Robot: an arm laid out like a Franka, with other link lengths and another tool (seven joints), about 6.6 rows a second.
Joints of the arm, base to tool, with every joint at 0 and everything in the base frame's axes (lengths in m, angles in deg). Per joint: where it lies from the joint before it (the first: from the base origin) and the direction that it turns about. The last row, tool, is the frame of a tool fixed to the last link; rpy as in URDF.
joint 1: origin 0 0 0.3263 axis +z
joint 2: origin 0 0 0 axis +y
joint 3: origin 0 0 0.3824 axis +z
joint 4: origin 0.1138 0 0 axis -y
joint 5: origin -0.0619 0 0.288 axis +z
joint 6: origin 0 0 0 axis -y
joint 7: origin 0.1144 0 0 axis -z
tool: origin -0.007 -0.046 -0.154 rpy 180 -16.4 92.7
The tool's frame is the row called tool.
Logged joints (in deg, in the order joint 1, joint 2, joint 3, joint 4, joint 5, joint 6, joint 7), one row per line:
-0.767 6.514 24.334 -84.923 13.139 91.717 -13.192
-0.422 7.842 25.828 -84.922 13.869 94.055 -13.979
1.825 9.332 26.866 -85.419 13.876 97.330 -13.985
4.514 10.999 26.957 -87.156 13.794 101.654 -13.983
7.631 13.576 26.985 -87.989 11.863 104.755 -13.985
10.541 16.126 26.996 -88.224 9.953 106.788 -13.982
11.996 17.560 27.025 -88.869 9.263 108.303 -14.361
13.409 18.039 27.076 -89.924 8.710 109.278 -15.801
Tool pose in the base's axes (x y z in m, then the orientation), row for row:
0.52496 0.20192 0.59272 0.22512 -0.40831 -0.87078 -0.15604
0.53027 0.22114 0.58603 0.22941 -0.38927 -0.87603 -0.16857
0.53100 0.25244 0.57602 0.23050 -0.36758 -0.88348 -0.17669
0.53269 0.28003 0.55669 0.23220 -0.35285 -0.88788 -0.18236
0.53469 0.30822 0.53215 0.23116 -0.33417 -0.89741 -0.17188
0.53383 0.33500 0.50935 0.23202 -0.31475 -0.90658 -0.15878
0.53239 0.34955 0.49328 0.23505 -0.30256 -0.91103 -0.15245
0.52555 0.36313 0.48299 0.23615 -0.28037 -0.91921 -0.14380
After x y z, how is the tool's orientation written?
As a quaternion, w x y z.
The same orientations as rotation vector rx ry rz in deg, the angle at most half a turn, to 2 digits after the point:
-64.53 -137.62 -24.66
-61.38 -138.13 -26.58
-57.93 -139.23 -27.84
-55.56 -139.80 -28.71
-52.64 -141.37 -27.08
-49.56 -142.75 -25.00
-47.57 -143.23 -23.97
-44.05 -144.43 -22.59

